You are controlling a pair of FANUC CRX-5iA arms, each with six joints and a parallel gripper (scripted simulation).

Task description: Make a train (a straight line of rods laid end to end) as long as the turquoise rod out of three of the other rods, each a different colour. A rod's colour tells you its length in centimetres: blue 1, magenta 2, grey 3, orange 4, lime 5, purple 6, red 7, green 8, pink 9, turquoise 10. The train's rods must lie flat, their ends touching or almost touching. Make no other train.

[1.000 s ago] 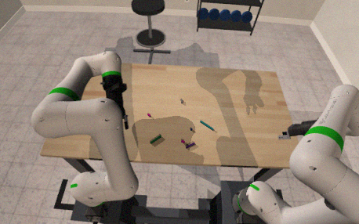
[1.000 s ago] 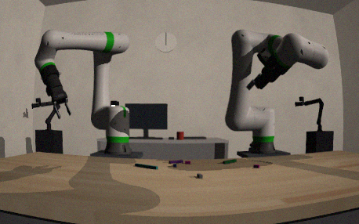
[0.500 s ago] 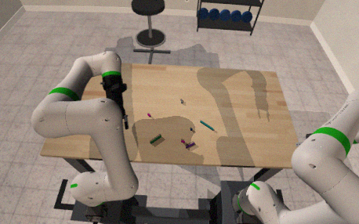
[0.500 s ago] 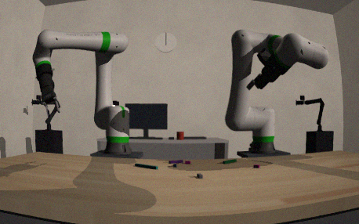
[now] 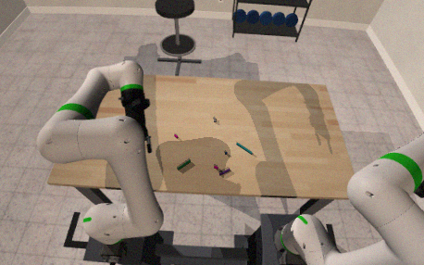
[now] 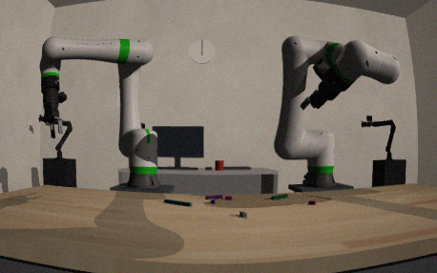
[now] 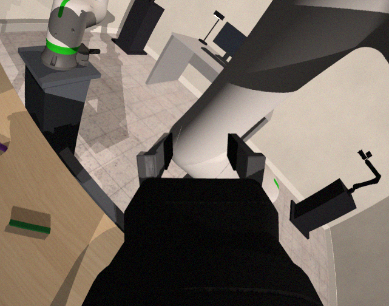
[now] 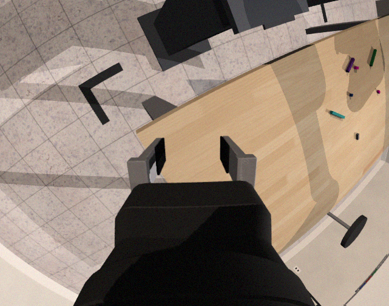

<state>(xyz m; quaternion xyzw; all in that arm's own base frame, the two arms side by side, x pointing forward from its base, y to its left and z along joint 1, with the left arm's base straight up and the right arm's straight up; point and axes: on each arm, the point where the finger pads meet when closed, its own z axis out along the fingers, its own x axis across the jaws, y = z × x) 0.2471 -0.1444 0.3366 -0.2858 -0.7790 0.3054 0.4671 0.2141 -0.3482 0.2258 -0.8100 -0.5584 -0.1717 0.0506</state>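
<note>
Now: left hand 80 mm short of the purple rod, 340 mm to the left of it and 330 mm above it. From my left hand the other things lie so: grey rod (410 mm ahead, 280 mm to the right, 330 mm below); then blue rod (190 mm ahead, 350 mm to the right, 330 mm below); then green rod (100 mm ahead, 130 mm to the right, 330 mm below).
</note>
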